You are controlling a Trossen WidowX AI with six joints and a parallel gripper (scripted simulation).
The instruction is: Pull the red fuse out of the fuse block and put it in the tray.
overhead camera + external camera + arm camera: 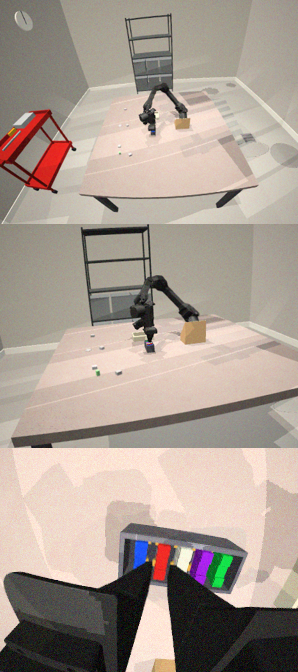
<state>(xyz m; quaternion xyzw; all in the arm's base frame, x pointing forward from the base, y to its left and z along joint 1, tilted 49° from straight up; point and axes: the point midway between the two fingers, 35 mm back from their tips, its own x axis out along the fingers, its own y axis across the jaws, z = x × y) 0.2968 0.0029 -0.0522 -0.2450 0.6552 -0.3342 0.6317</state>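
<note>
Now: gripper tip 2 cm above the red fuse. Round my gripper tip: beige tray: 2 cm behind, 23 cm to the right, 5 cm below.
</note>
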